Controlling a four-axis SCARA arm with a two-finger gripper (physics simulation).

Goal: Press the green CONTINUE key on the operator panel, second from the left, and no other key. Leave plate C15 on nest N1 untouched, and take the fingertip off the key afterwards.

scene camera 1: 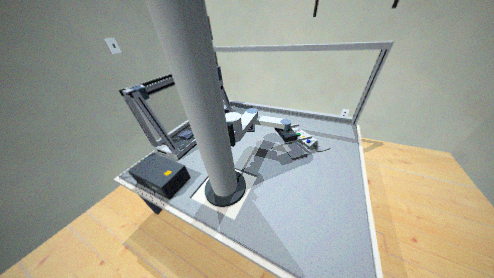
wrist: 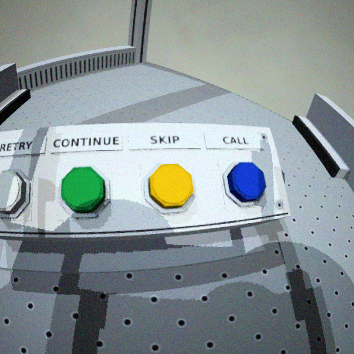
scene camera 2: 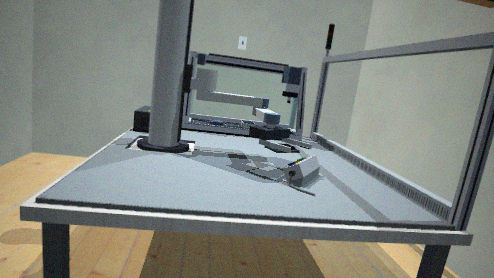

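Pixels of known places: gripper, fingertip midpoint: [scene camera 1: 304, 130] [wrist: 162, 80] [scene camera 2: 301, 148]; arm's base at its link origin: [scene camera 1: 225, 187] [scene camera 2: 163, 146].
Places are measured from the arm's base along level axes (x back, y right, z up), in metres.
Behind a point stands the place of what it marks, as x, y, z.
Note:
The operator panel [scene camera 1: 312, 145] {-0.519, 0.421, 0.060} [scene camera 2: 309, 170] {-0.613, 0.388, 0.059} [wrist: 120, 220] {-0.572, 0.317, 0.066} is a white sloped box. In the wrist view its green CONTINUE key [wrist: 83, 190] {-0.591, 0.308, 0.081} is between the pale RETRY key [wrist: 8, 192] {-0.619, 0.270, 0.081} and yellow SKIP key [wrist: 171, 185] {-0.562, 0.347, 0.081}; the blue CALL key [wrist: 246, 181] {-0.534, 0.385, 0.081} is at the right. My gripper [scene camera 2: 301, 148] {-0.578, 0.348, 0.136} is open and empty, low beside the panel's RETRY end. In the wrist view its fingers stand at the far left and right edges, and neither covers the green key. A small dark plate-like thing [scene camera 1: 251, 128] {-0.602, -0.103, 0.034} lies behind the arm, partly hidden; its label is unreadable.
The arm's thick grey column [scene camera 1: 200, 100] {0.058, 0.047, 0.594} [scene camera 2: 167, 75] {0.000, 0.075, 0.349} rises from the table. A black box [scene camera 1: 160, 172] {0.134, -0.346, 0.127} [scene camera 2: 142, 120] {0.157, -0.249, 0.078} stands near it. A gantry frame [scene camera 2: 245, 61] {-0.422, -0.623, 0.500} is at the back, and a guard frame [scene camera 1: 305, 47] {-1.004, 0.204, 0.604} borders one side. A cable [scene camera 2: 302, 191] {-0.551, 0.514, 0.015} trails from the panel.

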